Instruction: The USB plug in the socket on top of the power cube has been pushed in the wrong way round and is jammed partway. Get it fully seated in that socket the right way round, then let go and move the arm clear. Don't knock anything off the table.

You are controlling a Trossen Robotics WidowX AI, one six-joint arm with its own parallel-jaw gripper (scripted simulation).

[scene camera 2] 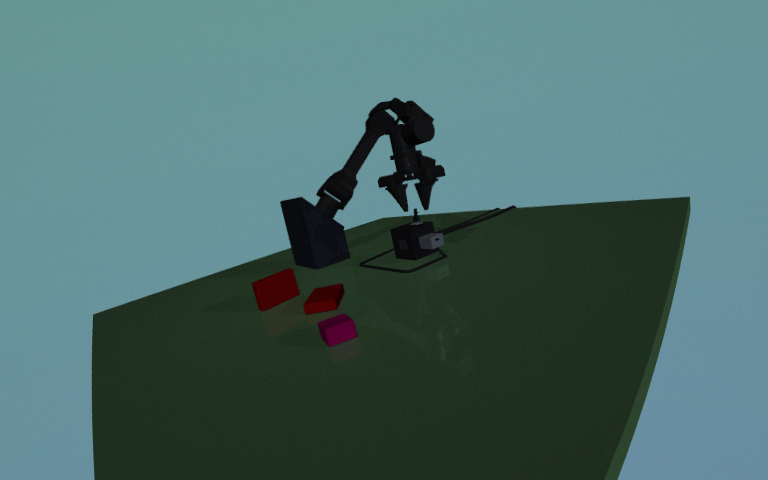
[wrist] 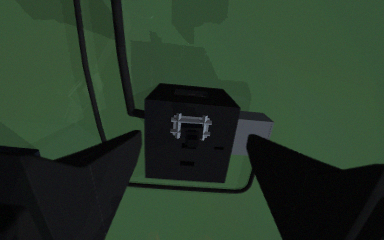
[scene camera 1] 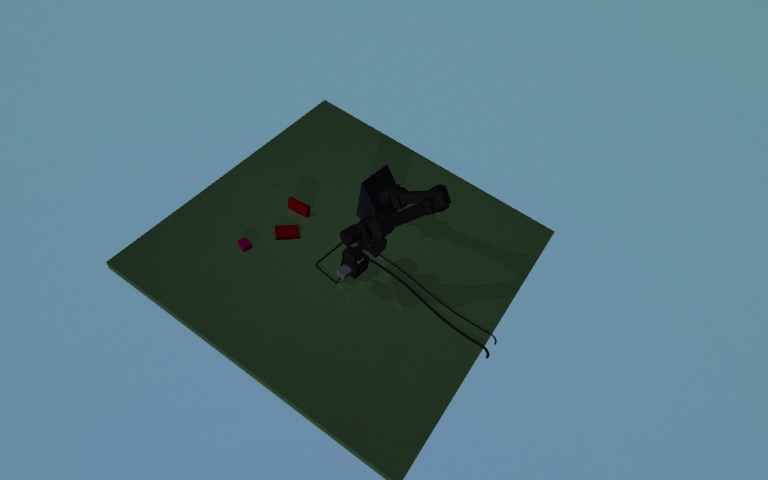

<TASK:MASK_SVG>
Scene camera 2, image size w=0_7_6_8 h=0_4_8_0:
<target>gripper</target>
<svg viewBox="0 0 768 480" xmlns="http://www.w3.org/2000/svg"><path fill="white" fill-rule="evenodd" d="M415 147L394 150L390 159L395 160L397 172L390 176L380 176L378 179L379 188L387 186L385 190L390 192L404 212L408 211L406 195L408 183L403 184L403 181L417 179L420 181L414 184L424 210L428 210L433 185L438 181L436 178L445 176L445 171L441 164L435 166L435 159L422 155L421 151L415 151Z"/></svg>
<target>magenta block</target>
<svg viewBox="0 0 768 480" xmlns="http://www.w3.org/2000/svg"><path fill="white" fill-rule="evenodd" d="M345 313L317 323L321 337L329 347L357 337L354 322Z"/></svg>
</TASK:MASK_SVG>
